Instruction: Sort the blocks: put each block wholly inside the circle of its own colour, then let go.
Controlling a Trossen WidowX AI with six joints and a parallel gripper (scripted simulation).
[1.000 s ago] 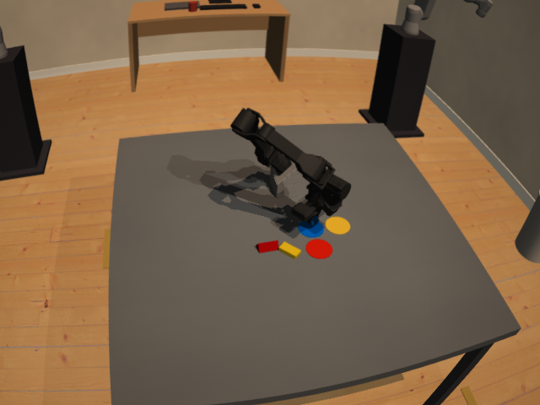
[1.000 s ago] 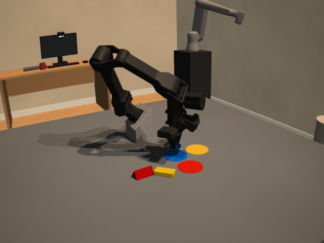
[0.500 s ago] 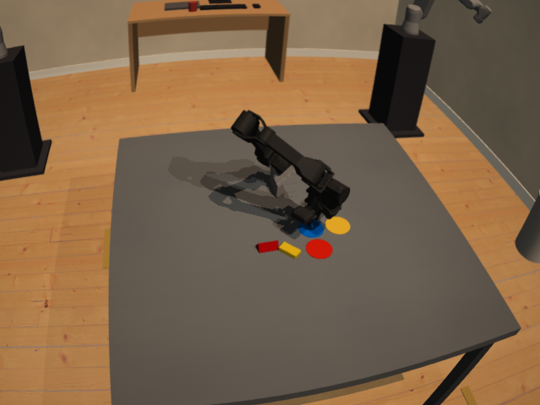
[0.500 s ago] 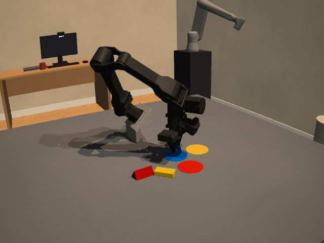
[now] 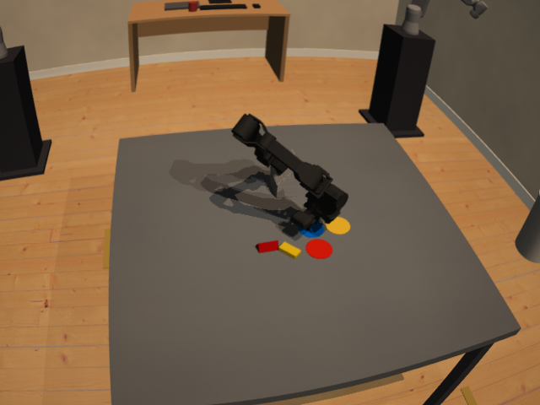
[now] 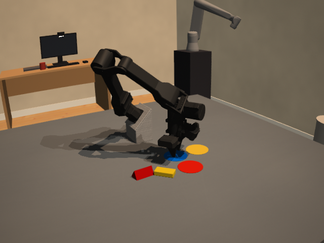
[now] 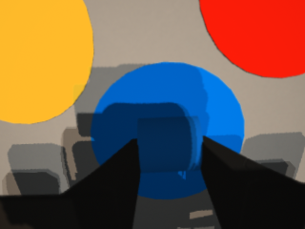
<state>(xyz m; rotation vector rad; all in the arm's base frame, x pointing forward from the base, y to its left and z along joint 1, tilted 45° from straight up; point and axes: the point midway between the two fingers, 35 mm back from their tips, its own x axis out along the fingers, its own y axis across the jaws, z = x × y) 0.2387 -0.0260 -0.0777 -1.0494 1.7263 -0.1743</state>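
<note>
Now: the blue block 30 mm below my hand. Round my hand: red circle (100 mm ahead, 40 mm below); then yellow circle (100 mm to the left, 40 mm below, 10 mm ahead); then blue circle (40 mm below).
</note>
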